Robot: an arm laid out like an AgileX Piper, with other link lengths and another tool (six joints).
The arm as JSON. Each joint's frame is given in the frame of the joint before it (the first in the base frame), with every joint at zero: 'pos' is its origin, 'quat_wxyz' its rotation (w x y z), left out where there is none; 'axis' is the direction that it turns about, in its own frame. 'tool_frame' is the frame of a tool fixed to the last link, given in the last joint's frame.
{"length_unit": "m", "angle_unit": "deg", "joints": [
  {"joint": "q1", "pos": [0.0, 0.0, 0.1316], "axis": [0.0, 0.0, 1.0]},
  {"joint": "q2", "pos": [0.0, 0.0, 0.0], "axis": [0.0, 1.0, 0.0]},
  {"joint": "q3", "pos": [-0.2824, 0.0, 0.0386], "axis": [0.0, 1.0, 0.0]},
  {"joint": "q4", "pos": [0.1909, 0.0, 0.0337], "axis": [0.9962, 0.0, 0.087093]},
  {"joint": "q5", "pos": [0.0, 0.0, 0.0], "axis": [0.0, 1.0, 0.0]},
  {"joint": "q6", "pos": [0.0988, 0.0, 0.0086], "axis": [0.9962, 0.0, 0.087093]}
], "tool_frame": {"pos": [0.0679, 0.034, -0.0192], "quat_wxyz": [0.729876, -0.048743, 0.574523, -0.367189]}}
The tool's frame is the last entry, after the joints.
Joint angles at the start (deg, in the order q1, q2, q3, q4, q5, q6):
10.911 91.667 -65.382 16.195 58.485 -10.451
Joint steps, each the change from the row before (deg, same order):
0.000 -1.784 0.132 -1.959 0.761 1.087
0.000 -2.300 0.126 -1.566 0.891 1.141
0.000 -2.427 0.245 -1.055 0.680 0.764
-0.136 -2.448 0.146 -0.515 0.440 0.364
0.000 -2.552 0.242 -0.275 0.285 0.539
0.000 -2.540 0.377 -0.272 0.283 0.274
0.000 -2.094 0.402 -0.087 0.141 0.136
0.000 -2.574 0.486 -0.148 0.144 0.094
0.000 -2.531 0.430 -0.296 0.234 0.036
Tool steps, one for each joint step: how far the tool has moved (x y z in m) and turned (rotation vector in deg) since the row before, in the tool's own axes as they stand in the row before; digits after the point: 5 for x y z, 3 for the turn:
0.00499 -0.00250 -0.00619 1.607 0.296 -0.473
0.00451 -0.00232 -0.00875 1.641 -0.116 -0.039
0.00395 -0.00176 -0.00920 1.508 -0.573 0.104
0.00268 -0.00216 -0.00945 1.462 -1.104 0.364
0.00200 -0.00137 -0.00989 1.378 -1.274 0.640
0.00275 -0.00092 -0.00954 1.286 -1.279 0.387
0.00222 -0.00040 -0.00770 0.978 -1.129 0.349
0.00286 -0.00055 -0.00927 1.254 -1.432 0.350
0.00325 -0.00072 -0.00900 1.301 -1.354 0.177

